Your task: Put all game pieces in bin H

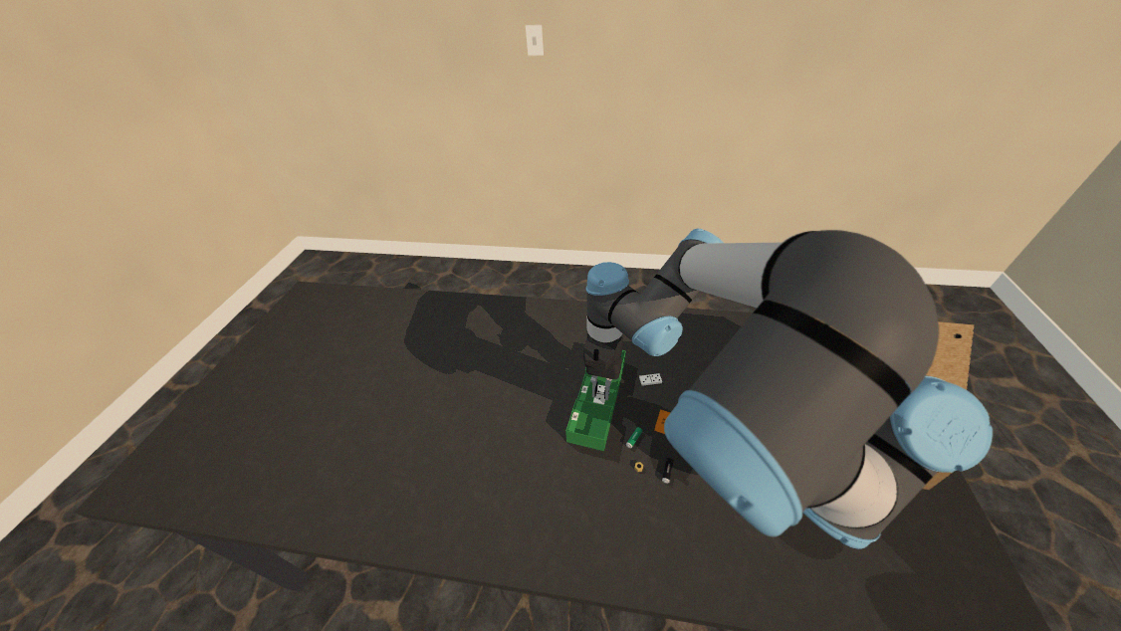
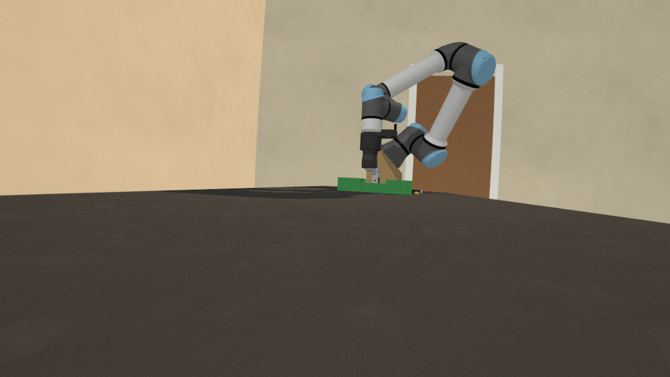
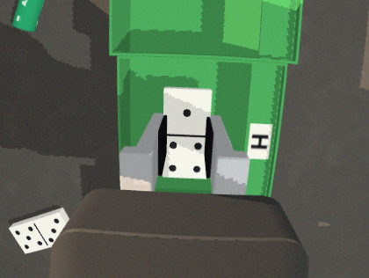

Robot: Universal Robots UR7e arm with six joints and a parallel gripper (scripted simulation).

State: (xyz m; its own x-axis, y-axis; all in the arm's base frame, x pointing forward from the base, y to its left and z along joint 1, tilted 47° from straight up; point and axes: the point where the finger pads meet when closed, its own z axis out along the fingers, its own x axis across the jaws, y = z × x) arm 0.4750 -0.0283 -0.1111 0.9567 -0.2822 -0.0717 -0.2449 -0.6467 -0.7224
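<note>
Now: hand 1 cm short of the green bin marked K and 1 cm above it. Also, from my hand: orange block (14 cm behind, 5 cm to the left, 3 cm below); green cylinder (7 cm behind, 10 cm to the left, 3 cm below); white domino (12 cm behind, 6 cm to the right, 3 cm below).
</note>
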